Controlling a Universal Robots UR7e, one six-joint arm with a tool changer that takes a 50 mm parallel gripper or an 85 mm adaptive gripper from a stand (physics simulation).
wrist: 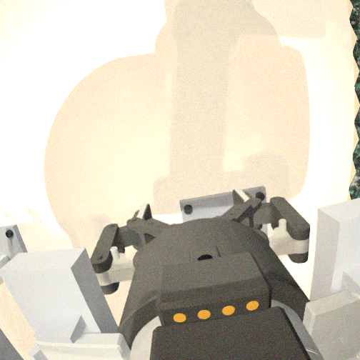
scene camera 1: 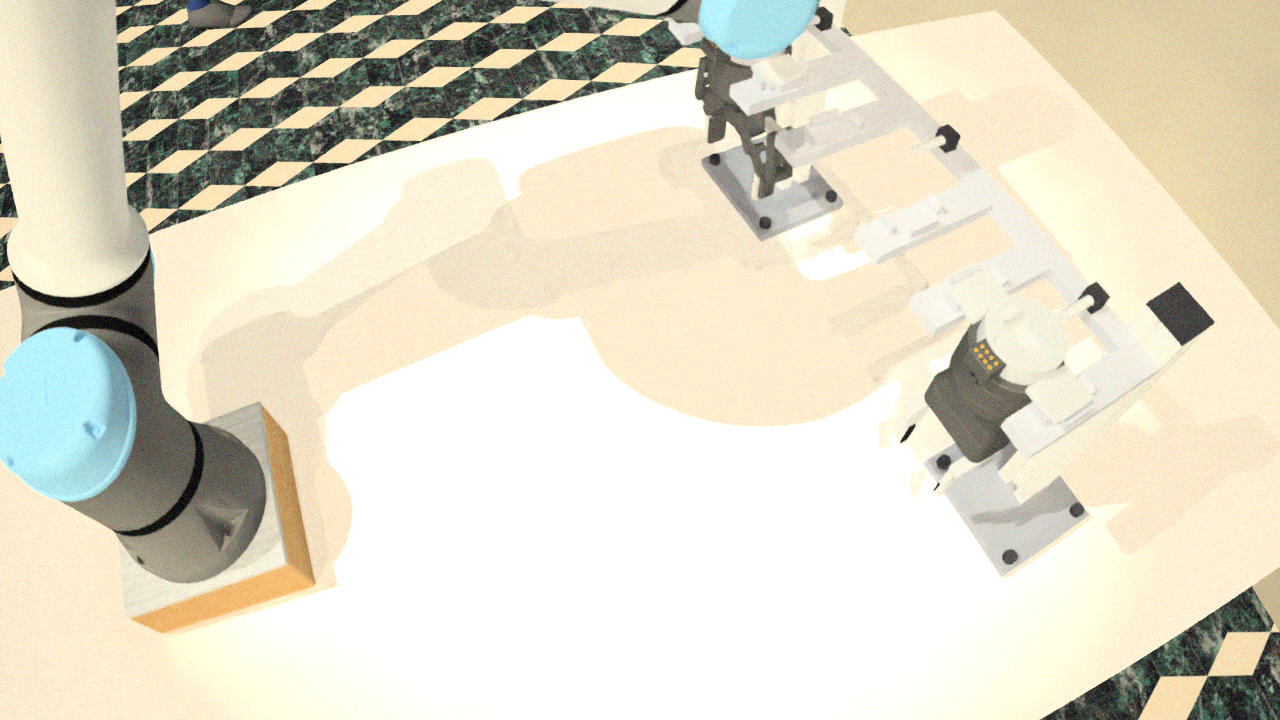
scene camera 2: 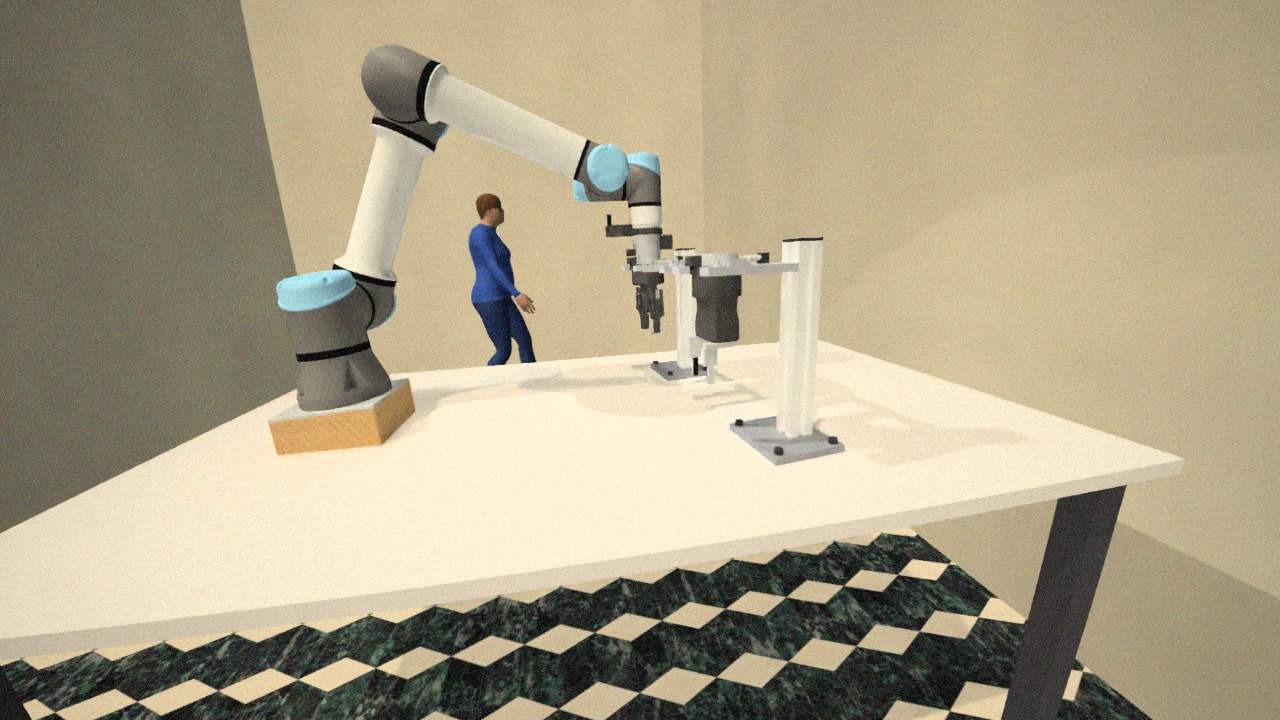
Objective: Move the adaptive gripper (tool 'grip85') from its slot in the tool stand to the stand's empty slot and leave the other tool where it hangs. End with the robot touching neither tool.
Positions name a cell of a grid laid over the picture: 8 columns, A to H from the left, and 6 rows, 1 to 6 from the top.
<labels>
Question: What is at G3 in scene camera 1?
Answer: A parallel gripper.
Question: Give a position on an adaptive gripper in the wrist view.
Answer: At E5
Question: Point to an adaptive gripper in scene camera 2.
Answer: At E3
</labels>
